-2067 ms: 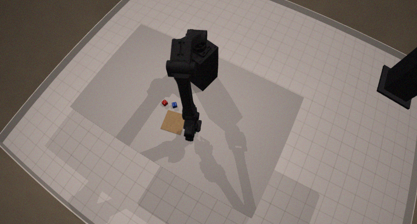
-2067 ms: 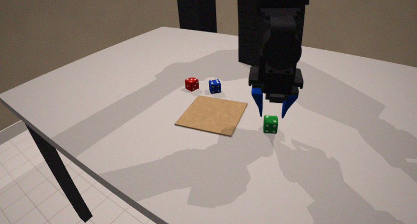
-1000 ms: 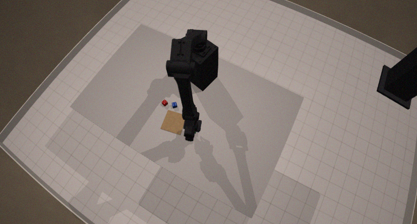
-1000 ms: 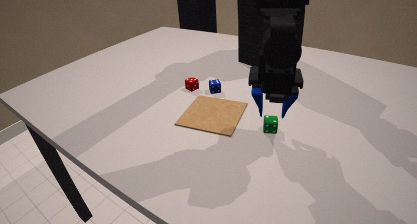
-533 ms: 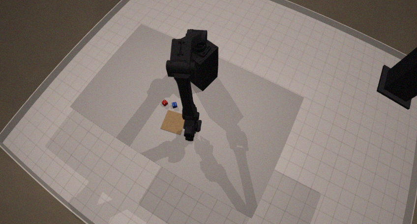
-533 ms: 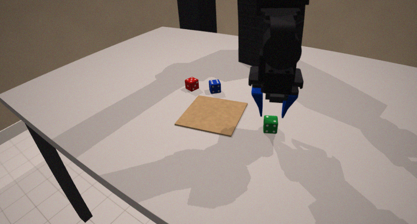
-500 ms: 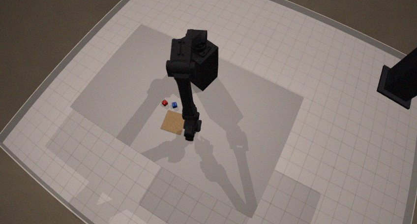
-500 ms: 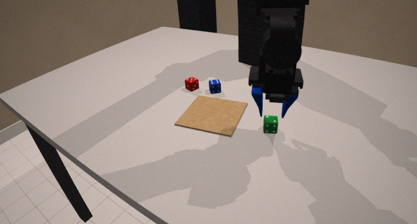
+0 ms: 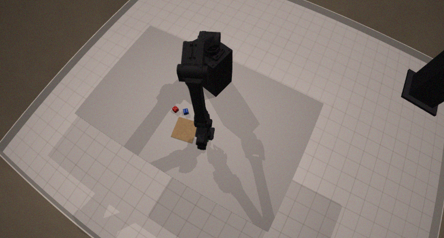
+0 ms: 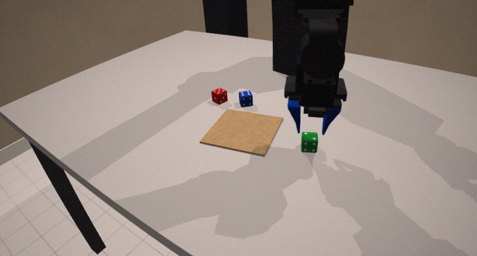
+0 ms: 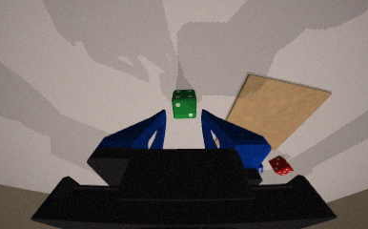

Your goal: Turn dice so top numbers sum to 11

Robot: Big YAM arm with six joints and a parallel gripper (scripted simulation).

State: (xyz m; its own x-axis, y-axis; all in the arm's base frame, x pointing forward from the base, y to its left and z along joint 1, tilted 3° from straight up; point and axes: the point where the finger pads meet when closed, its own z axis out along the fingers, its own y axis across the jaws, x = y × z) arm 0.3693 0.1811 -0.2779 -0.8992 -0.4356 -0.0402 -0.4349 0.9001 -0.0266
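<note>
The green die is 30 mm below my hand. From my hand the other things lie so: tan mat (150 mm to the right, 40 mm below, 20 mm ahead); red die (280 mm to the right, 50 mm behind, 30 mm below); blue die (210 mm to the right, 80 mm behind, 30 mm below).
</note>
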